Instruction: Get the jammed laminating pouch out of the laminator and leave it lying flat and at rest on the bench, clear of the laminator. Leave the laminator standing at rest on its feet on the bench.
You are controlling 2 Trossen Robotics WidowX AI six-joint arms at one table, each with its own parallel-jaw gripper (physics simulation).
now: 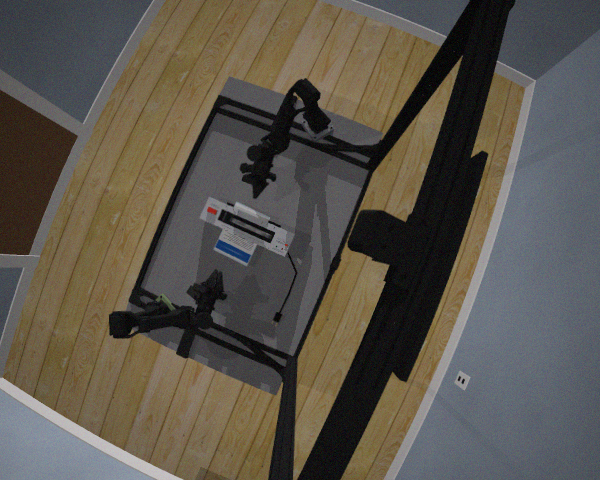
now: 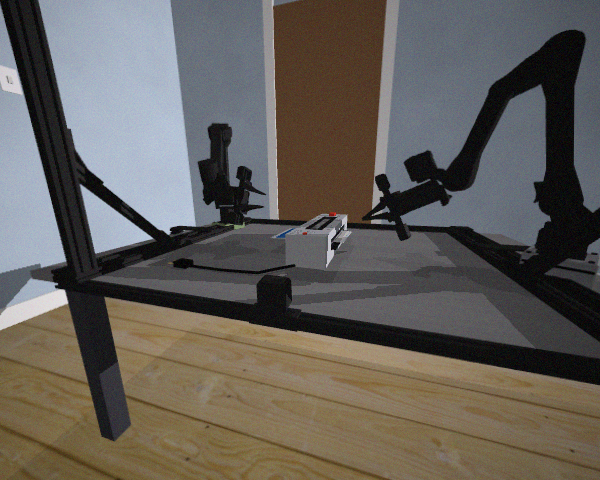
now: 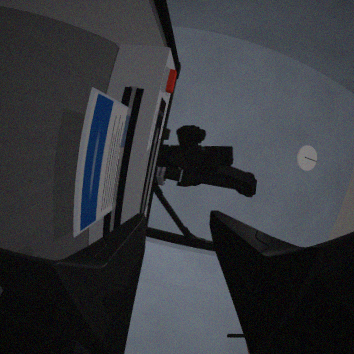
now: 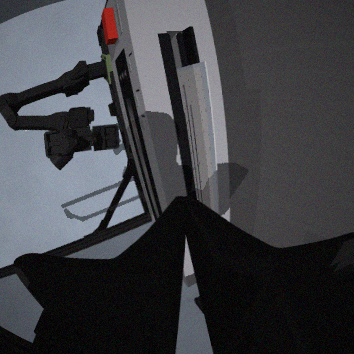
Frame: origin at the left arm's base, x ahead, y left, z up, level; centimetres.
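Seen in the pictures: left gripper, fingertip midpoint: [image 1: 218, 270] [image 2: 264, 200] [image 3: 177, 219] [image 4: 85, 140]; right gripper, fingertip midpoint: [image 1: 254, 198] [image 2: 362, 219] [image 3: 166, 158] [image 4: 183, 203]; left arm's base, link origin: [image 1: 161, 310] [image 2: 228, 222] [image 4: 104, 68]; right arm's base, link origin: [image 1: 317, 125] [image 2: 560, 253] [image 3: 165, 171].
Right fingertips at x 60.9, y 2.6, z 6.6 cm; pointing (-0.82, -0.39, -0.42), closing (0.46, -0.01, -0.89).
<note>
Offsets run from my right fingertips to a thing's top centre. "spot": to the spot under its first point. Level surfaces: height alone.
The white laminator [image 1: 281, 241] [image 2: 305, 250] [image 3: 134, 187] [image 4: 155, 65] stands upright mid-bench, with a red button at one end. The pouch @[dx -13.6, dy -5.0, dz -5.0 cm] [image 1: 233, 250] [image 2: 285, 233] [image 3: 95, 160], with a blue band and printed lines, sticks out of the slot on the left arm's side. A pale, folded-looking sheet end @[spot: dx -5.3, dy -1.9, dz -5.1 cm] [image 1: 250, 213] [image 4: 200, 115] sticks out of the opposite slot. My left gripper [image 1: 217, 272] [image 2: 263, 199] [image 3: 177, 219] is partly open and empty, apart from the pouch. My right gripper [image 1: 256, 195] [image 2: 365, 218] [image 4: 183, 203] is shut and empty, near the opposite side; its contact is unclear.
A black power cord @[spot: dx -9.3, dy -31.7, dz -8.4 cm] [image 1: 295, 272] [image 2: 225, 268] runs from the laminator's end to a plug @[dx -27.9, dy -38.9, dz -7.7 cm] [image 1: 277, 317] [image 2: 182, 262] on the bench @[dz -9.1 cm] [image 1: 315, 295] [image 2: 465, 315]. A pale green piece [image 1: 164, 301] [image 2: 235, 226] lies beside the left arm. Black frame rails edge the bench.
</note>
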